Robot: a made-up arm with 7 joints. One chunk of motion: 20 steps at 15 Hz.
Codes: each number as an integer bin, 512 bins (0 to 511) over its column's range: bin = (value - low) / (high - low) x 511, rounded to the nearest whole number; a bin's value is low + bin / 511 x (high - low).
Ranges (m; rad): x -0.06..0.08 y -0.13..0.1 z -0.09..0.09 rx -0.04..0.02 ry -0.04..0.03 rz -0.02..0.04
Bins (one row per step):
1: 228 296 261 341 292 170
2: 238 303 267 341 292 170
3: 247 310 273 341 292 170
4: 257 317 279 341 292 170
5: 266 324 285 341 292 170
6: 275 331 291 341 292 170
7: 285 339 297 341 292 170
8: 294 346 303 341 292 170
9: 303 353 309 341 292 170
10: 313 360 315 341 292 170
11: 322 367 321 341 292 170
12: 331 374 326 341 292 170
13: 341 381 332 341 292 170
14: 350 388 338 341 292 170
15: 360 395 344 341 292 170
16: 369 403 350 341 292 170
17: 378 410 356 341 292 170
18: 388 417 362 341 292 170
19: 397 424 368 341 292 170
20: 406 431 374 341 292 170
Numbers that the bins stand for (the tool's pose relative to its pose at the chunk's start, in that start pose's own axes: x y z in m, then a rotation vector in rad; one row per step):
1: 0.0025 0.0032 0.0019 0.0000 0.0000 0.0000
2: 0.0052 0.0064 0.0041 0.0000 0.0000 0.0000
3: 0.0077 0.0095 0.0062 0.0000 0.0000 0.0000
4: 0.0104 0.0127 0.0083 0.0000 0.0000 0.0000
5: 0.0129 0.0158 0.0104 0.0000 0.0000 0.0000
6: 0.0153 0.0190 0.0125 0.0000 0.0000 0.0000
7: 0.0181 0.0226 0.0146 0.0000 0.0000 0.0000
8: 0.0205 0.0257 0.0167 0.0000 0.0000 0.0000
9: 0.0230 0.0289 0.0188 0.0000 0.0000 0.0000
10: 0.0258 0.0320 0.0210 0.0000 0.0000 0.0000
11: 0.0282 0.0352 0.0231 0.0000 0.0000 0.0000
12: 0.0307 0.0383 0.0248 0.0000 0.0000 0.0000
13: 0.0334 0.0415 0.0269 0.0000 0.0000 0.0000
14: 0.0359 0.0446 0.0291 0.0000 0.0000 0.0000
15: 0.0386 0.0478 0.0312 0.0000 0.0000 0.0000
16: 0.0411 0.0514 0.0333 0.0000 0.0000 0.0000
17: 0.0436 0.0545 0.0354 0.0000 0.0000 0.0000
18: 0.0463 0.0577 0.0375 0.0000 0.0000 0.0000
19: 0.0488 0.0608 0.0396 0.0000 0.0000 0.0000
20: 0.0512 0.0640 0.0417 0.0000 0.0000 0.0000

